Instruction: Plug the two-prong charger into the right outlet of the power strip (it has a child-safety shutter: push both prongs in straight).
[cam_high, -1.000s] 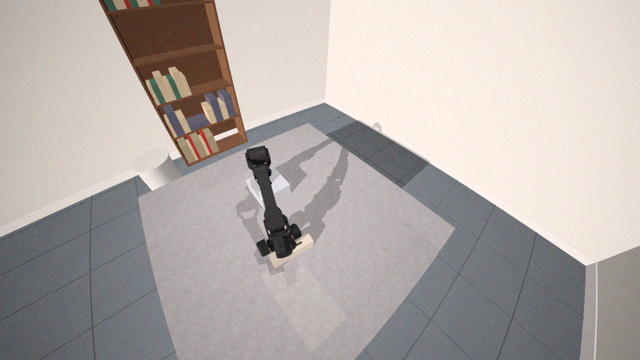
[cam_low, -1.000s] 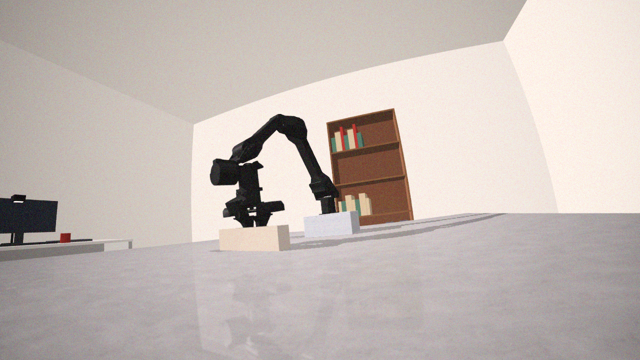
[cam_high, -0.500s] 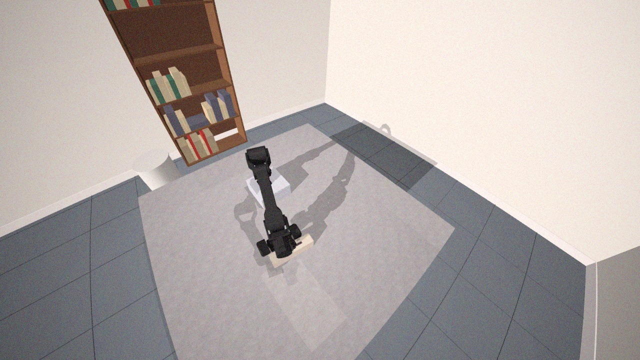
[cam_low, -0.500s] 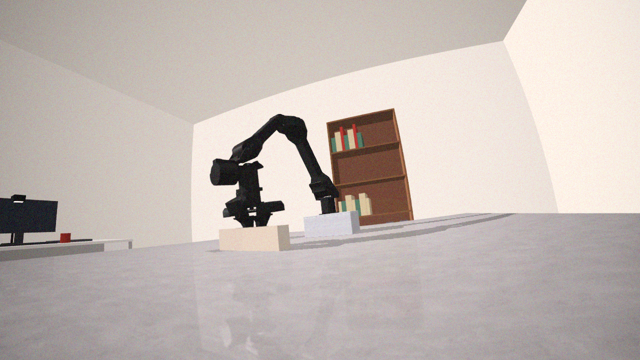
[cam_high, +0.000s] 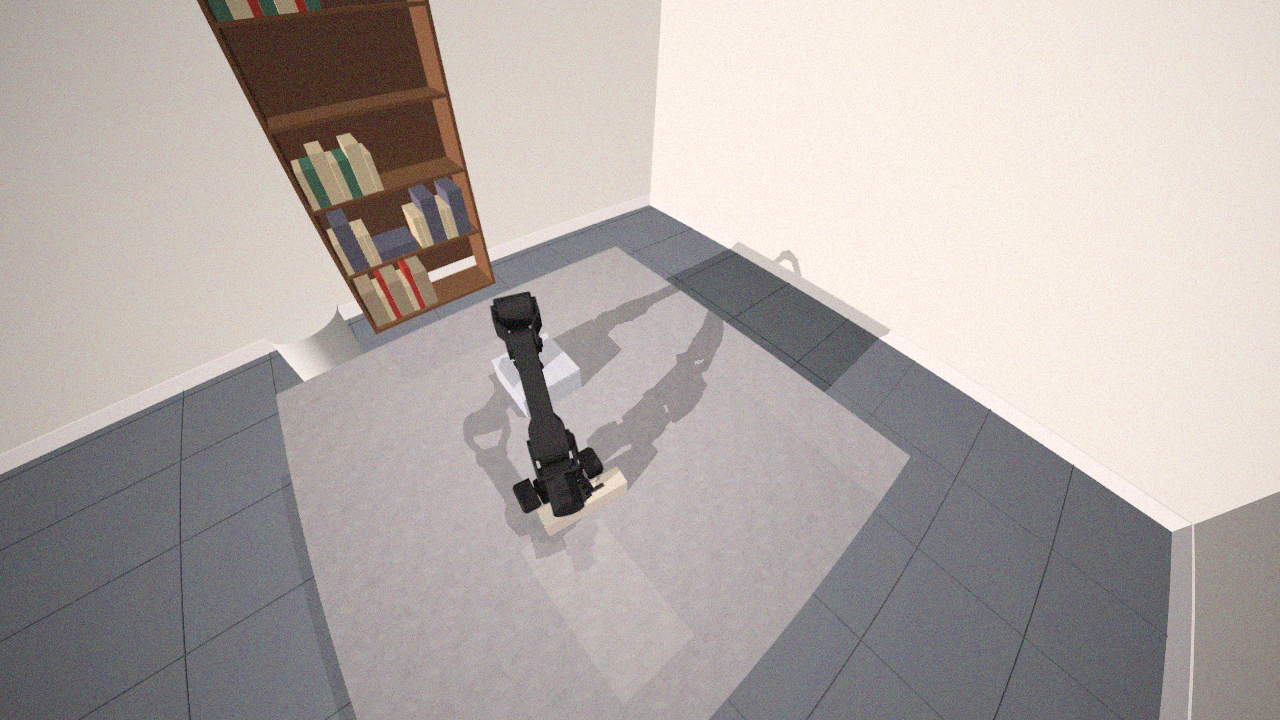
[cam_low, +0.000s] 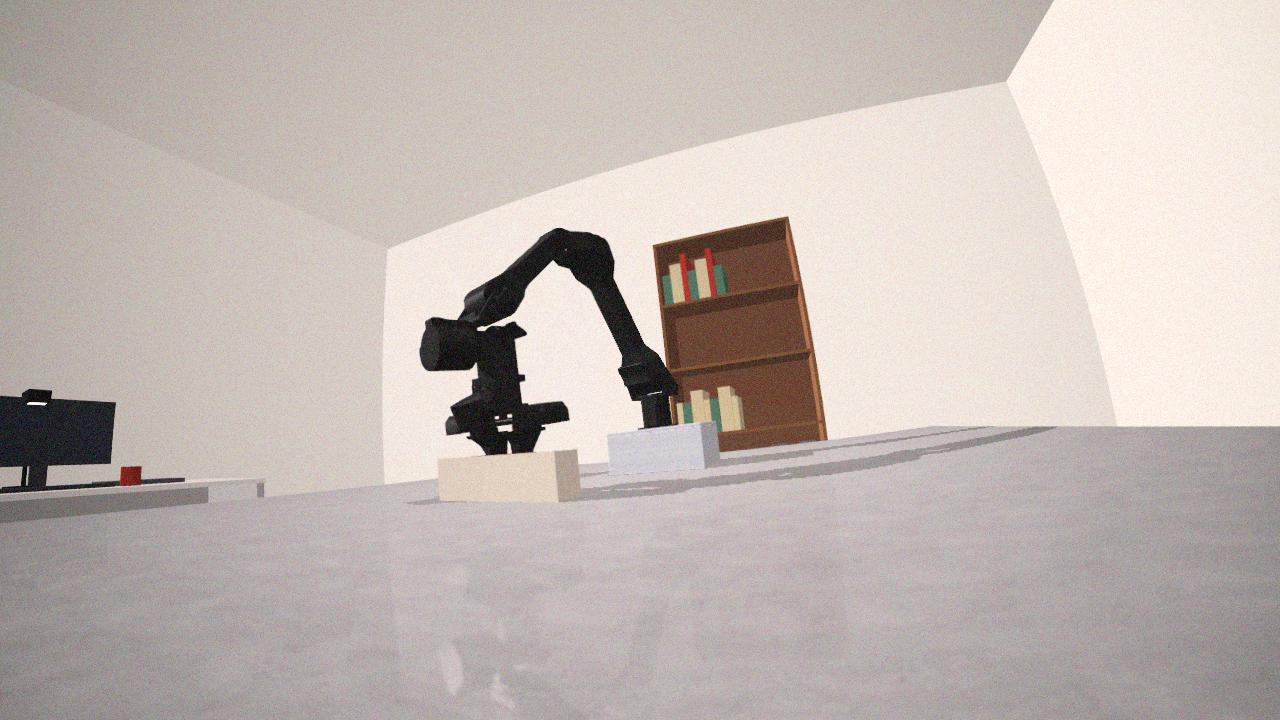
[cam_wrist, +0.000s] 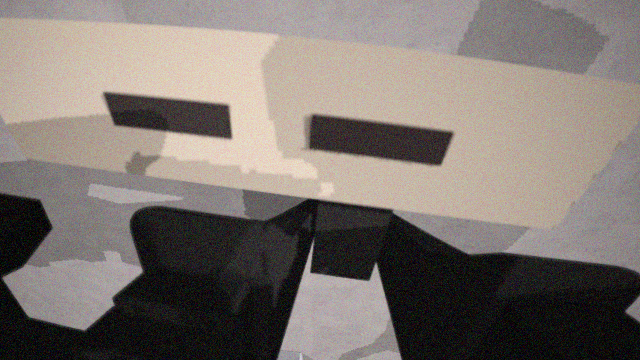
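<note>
Right now my gripper tip is 2 cm short of the two-prong charger and 1 cm below it.
</note>
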